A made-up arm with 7 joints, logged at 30 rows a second.
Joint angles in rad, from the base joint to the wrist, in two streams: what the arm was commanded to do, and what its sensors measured. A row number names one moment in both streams.
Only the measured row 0 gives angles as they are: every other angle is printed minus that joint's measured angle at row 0.
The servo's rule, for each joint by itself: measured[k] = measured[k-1] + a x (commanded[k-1-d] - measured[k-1]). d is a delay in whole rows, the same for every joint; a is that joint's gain. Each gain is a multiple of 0.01, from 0.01 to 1. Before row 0 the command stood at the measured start. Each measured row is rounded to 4 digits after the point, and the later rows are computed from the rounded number. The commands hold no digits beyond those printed.
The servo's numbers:
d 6
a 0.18 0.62 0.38 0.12 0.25 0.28 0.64
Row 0, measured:
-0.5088 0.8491 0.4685 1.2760 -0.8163 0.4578 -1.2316
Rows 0 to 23, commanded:
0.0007 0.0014 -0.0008 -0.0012 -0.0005 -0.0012 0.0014
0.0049 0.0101 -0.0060 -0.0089 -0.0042 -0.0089 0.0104
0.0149 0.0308 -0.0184 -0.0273 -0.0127 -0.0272 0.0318
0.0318 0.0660 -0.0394 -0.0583 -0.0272 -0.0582 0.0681
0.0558 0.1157 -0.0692 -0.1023 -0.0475 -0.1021 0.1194
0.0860 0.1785 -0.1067 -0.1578 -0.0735 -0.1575 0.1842
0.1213 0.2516 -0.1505 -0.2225 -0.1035 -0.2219 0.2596
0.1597 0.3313 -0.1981 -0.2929 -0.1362 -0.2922 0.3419
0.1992 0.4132 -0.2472 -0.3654 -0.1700 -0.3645 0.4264
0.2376 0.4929 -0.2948 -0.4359 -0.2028 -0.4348 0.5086
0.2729 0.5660 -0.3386 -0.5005 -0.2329 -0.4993 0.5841
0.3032 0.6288 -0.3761 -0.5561 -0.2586 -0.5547 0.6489
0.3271 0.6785 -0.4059 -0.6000 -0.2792 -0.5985 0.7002
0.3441 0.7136 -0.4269 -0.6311 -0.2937 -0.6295 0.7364
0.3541 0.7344 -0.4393 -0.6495 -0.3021 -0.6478 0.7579
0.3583 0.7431 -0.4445 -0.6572 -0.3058 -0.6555 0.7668
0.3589 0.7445 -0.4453 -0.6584 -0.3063 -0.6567 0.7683
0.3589 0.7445 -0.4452 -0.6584 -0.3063 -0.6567 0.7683
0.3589 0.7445 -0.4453 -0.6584 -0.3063 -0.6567 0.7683
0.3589 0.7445 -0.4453 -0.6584 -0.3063 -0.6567 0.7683
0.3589 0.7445 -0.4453 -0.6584 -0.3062 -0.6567 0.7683
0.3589 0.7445 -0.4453 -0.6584 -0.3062 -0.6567 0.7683
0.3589 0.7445 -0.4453 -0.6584 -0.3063 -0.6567 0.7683
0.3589 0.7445 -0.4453 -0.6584 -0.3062 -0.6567 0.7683
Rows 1 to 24, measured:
0.0000 0.0000 0.0000 0.0000 0.0000 0.0000 0.0000
0.0000 0.0000 0.0000 0.0000 0.0000 0.0000 0.0000
0.0000 0.0000 0.0000 0.0000 0.0000 0.0000 0.0000
0.0000 0.0000 0.0000 0.0000 0.0000 0.0000 0.0000
0.0000 0.0000 0.0000 0.0000 0.0000 0.0000 0.0000
0.0000 0.0000 0.0000 0.0000 0.0000 0.0000 0.0000
0.0001 0.0009 -0.0003 -0.0001 -0.0001 -0.0003 0.0009
0.0010 0.0066 -0.0025 -0.0012 -0.0011 -0.0027 0.0070
0.0035 0.0216 -0.0085 -0.0043 -0.0040 -0.0096 0.0229
0.0086 0.0491 -0.0202 -0.0108 -0.0098 -0.0232 0.0518
0.0171 0.0904 -0.0388 -0.0218 -0.0192 -0.0453 0.0951
0.0295 0.1450 -0.0646 -0.0381 -0.0328 -0.0767 0.1521
0.0460 0.2111 -0.0972 -0.0602 -0.0505 -0.1174 0.2209
0.0665 0.2856 -0.1355 -0.0881 -0.0719 -0.1663 0.2983
0.0904 0.3647 -0.1779 -0.1214 -0.0964 -0.2218 0.3803
0.1169 0.4442 -0.2223 -0.1591 -0.1230 -0.2814 0.4624
0.1450 0.5197 -0.2665 -0.2001 -0.1505 -0.3424 0.5403
0.1735 0.5873 -0.3081 -0.2428 -0.1775 -0.4018 0.6098
0.2011 0.6438 -0.3453 -0.2857 -0.2029 -0.4569 0.6677
0.2268 0.6871 -0.3763 -0.3271 -0.2256 -0.5052 0.7117
0.2497 0.7164 -0.4002 -0.3658 -0.2447 -0.5451 0.7413
0.2692 0.7330 -0.4170 -0.4008 -0.2600 -0.5760 0.7576
0.2853 0.7401 -0.4278 -0.4317 -0.2716 -0.5986 0.7644
0.2985 0.7428 -0.4344 -0.4589 -0.2803 -0.6149 0.7669

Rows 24 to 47, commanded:
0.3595 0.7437 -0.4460 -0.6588 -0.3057 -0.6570 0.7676
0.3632 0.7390 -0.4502 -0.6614 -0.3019 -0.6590 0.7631
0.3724 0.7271 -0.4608 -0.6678 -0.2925 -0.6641 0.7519
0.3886 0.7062 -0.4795 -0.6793 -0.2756 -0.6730 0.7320
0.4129 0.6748 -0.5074 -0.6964 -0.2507 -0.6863 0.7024
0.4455 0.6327 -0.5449 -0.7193 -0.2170 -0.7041 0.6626
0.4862 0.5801 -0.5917 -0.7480 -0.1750 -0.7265 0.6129
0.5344 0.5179 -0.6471 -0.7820 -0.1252 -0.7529 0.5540
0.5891 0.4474 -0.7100 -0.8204 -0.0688 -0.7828 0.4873
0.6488 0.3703 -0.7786 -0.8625 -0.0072 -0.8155 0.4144
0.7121 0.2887 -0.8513 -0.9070 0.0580 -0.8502 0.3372
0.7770 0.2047 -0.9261 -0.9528 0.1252 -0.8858 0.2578
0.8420 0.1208 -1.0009 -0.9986 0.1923 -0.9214 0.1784
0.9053 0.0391 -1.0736 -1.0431 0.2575 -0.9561 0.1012
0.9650 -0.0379 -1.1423 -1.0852 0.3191 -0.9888 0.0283
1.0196 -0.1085 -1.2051 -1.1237 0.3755 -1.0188 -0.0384
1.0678 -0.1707 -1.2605 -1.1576 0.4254 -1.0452 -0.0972
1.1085 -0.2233 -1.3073 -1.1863 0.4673 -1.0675 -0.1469
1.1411 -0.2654 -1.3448 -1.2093 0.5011 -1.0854 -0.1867
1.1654 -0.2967 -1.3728 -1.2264 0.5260 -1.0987 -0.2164
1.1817 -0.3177 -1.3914 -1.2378 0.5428 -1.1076 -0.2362
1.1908 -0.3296 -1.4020 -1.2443 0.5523 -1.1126 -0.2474
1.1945 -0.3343 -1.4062 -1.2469 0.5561 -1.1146 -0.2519
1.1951 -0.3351 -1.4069 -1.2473 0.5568 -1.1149 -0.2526
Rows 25 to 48, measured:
0.3094 0.7439 -0.4385 -0.4828 -0.2868 -0.6266 0.7678
0.3183 0.7443 -0.4411 -0.5039 -0.2917 -0.6350 0.7681
0.3256 0.7444 -0.4427 -0.5224 -0.2953 -0.6411 0.7682
0.3316 0.7445 -0.4437 -0.5387 -0.2980 -0.6455 0.7683
0.3365 0.7445 -0.4443 -0.5531 -0.3001 -0.6486 0.7683
0.3405 0.7445 -0.4447 -0.5657 -0.3016 -0.6509 0.7683
0.3439 0.7440 -0.4452 -0.5769 -0.3026 -0.6526 0.7679
0.3474 0.7409 -0.4471 -0.5870 -0.3024 -0.6544 0.7648
0.3519 0.7323 -0.4523 -0.5967 -0.2999 -0.6571 0.7565
0.3585 0.7161 -0.4626 -0.6066 -0.2938 -0.6616 0.7408
0.3683 0.6905 -0.4796 -0.6174 -0.2830 -0.6685 0.7162
0.3822 0.6547 -0.5044 -0.6296 -0.2665 -0.6785 0.6819
0.4009 0.6084 -0.5376 -0.6438 -0.2436 -0.6919 0.6377
0.4249 0.5523 -0.5792 -0.6604 -0.2140 -0.7090 0.5841
0.4545 0.4873 -0.6289 -0.6796 -0.1777 -0.7297 0.5221
0.4895 0.4148 -0.6858 -0.7015 -0.1351 -0.7537 0.4532
0.5296 0.3366 -0.7487 -0.7262 -0.0868 -0.7807 0.3790
0.5741 0.2548 -0.8161 -0.7534 -0.0338 -0.8101 0.3014
0.6223 0.1717 -0.8863 -0.7828 0.0227 -0.8413 0.2227
0.6732 0.0895 -0.9575 -0.8140 0.0814 -0.8734 0.1449
0.7257 0.0105 -1.0277 -0.8465 0.1408 -0.9057 0.0703
0.7786 -0.0633 -1.0951 -0.8798 0.1995 -0.9374 0.0007
0.8307 -0.1299 -1.1580 -0.9131 0.2560 -0.9676 -0.0620
0.8807 -0.1878 -1.2147 -0.9459 0.3088 -0.9956 -0.1163

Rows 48 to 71, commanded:
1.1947 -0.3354 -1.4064 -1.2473 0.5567 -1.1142 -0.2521
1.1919 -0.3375 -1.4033 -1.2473 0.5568 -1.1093 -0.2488
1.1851 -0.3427 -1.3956 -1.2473 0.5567 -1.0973 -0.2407
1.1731 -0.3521 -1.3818 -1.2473 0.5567 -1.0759 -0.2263
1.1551 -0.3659 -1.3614 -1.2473 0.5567 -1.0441 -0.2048
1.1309 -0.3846 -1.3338 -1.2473 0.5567 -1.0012 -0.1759
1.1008 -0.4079 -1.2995 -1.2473 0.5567 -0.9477 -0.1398
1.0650 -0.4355 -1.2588 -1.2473 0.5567 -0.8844 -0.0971
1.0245 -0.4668 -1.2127 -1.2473 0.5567 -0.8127 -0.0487
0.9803 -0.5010 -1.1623 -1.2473 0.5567 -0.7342 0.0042
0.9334 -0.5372 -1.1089 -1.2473 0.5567 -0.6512 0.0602
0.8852 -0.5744 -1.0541 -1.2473 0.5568 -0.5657 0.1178
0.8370 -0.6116 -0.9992 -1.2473 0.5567 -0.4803 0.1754
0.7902 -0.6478 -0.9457 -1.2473 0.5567 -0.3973 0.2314
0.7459 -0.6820 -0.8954 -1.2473 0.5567 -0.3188 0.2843
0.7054 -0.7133 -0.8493 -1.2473 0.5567 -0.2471 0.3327
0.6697 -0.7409 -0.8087 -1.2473 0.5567 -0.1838 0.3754
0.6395 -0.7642 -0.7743 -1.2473 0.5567 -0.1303 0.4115
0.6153 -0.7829 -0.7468 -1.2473 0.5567 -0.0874 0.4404
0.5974 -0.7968 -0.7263 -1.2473 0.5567 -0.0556 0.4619
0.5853 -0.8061 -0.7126 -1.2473 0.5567 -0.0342 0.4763
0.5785 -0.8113 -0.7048 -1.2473 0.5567 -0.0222 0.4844
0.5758 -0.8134 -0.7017 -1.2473 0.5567 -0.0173 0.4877
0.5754 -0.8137 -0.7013 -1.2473 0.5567 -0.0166 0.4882
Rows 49 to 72, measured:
0.9276 -0.2359 -1.2641 -0.9775 0.3569 -1.0207 -0.1614
0.9704 -0.2736 -1.3054 -1.0074 0.3992 -1.0425 -0.1966
1.0084 -0.3009 -1.3381 -1.0350 0.4351 -1.0607 -0.2219
1.0412 -0.3187 -1.3624 -1.0601 0.4644 -1.0752 -0.2382
1.0688 -0.3284 -1.3790 -1.0825 0.4873 -1.0862 -0.2470
1.0915 -0.3326 -1.3896 -1.1023 0.5047 -1.0942 -0.2506
1.1101 -0.3343 -1.3960 -1.1197 0.5177 -1.0998 -0.2516
1.1248 -0.3363 -1.3988 -1.1350 0.5275 -1.1025 -0.2498
1.1357 -0.3403 -1.3976 -1.1485 0.5348 -1.1010 -0.2440
1.1424 -0.3476 -1.3916 -1.1604 0.5403 -1.0940 -0.2327
1.1447 -0.3589 -1.3801 -1.1708 0.5444 -1.0800 -0.2148
1.1422 -0.3748 -1.3625 -1.1800 0.5475 -1.0579 -0.1899
1.1347 -0.3953 -1.3386 -1.1881 0.5498 -1.0270 -0.1578
1.1222 -0.4202 -1.3083 -1.1952 0.5515 -0.9871 -0.1190
1.1046 -0.4491 -1.2720 -1.2015 0.5528 -0.9383 -0.0740
1.0822 -0.4813 -1.2303 -1.2070 0.5538 -0.8812 -0.0240
1.0554 -0.5160 -1.1842 -1.2118 0.5545 -0.8168 0.0299
1.0248 -0.5522 -1.1348 -1.2161 0.5551 -0.7465 0.0862
0.9910 -0.5890 -1.0833 -1.2198 0.5555 -0.6720 0.1433
0.9549 -0.6255 -1.0310 -1.2231 0.5558 -0.5951 0.1997
0.9173 -0.6605 -0.9795 -1.2260 0.5560 -0.5177 0.2538
0.8792 -0.6932 -0.9300 -1.2286 0.5562 -0.4419 0.3043
0.8415 -0.7228 -0.8839 -1.2308 0.5563 -0.3696 0.3498
0.8051 -0.7485 -0.8423 -1.2328 0.5564 -0.3026 0.3893

